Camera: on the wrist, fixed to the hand. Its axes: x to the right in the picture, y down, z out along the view.
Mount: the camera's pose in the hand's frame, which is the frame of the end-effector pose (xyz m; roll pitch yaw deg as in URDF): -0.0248 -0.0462 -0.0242 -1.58 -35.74 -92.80
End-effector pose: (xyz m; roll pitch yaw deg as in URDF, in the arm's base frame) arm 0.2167 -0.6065 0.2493 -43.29 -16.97 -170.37
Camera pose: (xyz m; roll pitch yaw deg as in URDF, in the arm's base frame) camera 0.2357 -0.5523 0.2555 57.89 -67.94 39.94
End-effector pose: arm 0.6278 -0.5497 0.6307 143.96 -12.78 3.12
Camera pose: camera 0.6025 -0.4994 0.6178 145.59 69.16 64.34
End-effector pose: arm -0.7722 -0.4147 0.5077 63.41 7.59 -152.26
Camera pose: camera -0.7439 -0.4009 0.4593 -12.92 27.01 111.26
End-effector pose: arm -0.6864 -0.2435 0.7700 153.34 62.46 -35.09
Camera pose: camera -0.6652 -0.1947 0.7924 -106.56 21.99 115.00
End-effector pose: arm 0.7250 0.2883 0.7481 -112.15 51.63 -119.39
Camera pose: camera 0.7082 0.2687 0.7998 -127.54 -21.13 -54.20
